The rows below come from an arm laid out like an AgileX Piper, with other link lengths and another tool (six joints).
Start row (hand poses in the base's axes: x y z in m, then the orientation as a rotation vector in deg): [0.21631 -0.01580 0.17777 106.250 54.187 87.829]
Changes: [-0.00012 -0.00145 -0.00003 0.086 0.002 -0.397]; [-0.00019 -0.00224 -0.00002 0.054 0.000 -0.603]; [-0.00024 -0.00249 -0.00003 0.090 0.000 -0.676]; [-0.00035 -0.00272 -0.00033 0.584 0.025 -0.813]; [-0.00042 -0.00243 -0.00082 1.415 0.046 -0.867]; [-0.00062 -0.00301 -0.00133 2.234 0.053 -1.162]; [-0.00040 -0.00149 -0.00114 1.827 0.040 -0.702]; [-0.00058 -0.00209 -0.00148 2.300 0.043 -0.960]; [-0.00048 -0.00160 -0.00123 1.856 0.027 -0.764]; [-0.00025 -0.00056 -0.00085 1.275 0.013 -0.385]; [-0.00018 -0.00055 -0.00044 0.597 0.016 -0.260]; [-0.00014 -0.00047 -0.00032 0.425 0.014 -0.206]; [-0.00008 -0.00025 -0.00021 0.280 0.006 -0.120]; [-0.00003 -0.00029 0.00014 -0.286 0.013 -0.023]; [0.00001 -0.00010 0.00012 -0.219 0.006 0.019]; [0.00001 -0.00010 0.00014 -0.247 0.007 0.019]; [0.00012 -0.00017 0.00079 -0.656 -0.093 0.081]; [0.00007 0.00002 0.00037 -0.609 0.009 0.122]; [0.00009 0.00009 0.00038 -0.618 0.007 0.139]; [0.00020 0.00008 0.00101 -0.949 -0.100 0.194]
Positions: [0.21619 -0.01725 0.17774 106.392 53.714 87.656]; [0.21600 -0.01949 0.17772 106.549 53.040 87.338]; [0.21576 -0.02198 0.17769 106.742 52.268 87.002]; [0.21541 -0.02470 0.17736 107.327 51.065 86.918]; [0.21499 -0.02713 0.17654 108.519 49.304 87.368]; [0.21437 -0.03014 0.17521 110.324 46.703 88.192]; [0.21397 -0.03163 0.17407 111.746 44.812 88.995]; [0.21339 -0.03372 0.17259 113.514 42.308 89.945]; [0.21291 -0.03532 0.17136 114.913 40.265 90.706]; [0.21266 -0.03588 0.17051 115.852 38.998 91.304]; [0.21248 -0.03643 0.17007 116.301 38.315 91.527]; [0.21234 -0.03690 0.16975 116.622 37.805 91.671]; [0.21226 -0.03715 0.16954 116.830 37.484 91.777]; [0.21223 -0.03744 0.16968 116.638 37.655 91.569]; [0.21224 -0.03754 0.16980 116.486 37.825 91.434]; [0.21225 -0.03764 0.16994 116.315 38.014 91.280]; [0.21237 -0.03781 0.17073 115.757 38.507 90.991]; [0.21244 -0.03779 0.17110 115.324 39.049 90.661]; [0.21253 -0.03770 0.17148 114.881 39.613 90.336]; [0.21273 -0.03762 0.17249 114.097 40.409 89.922]
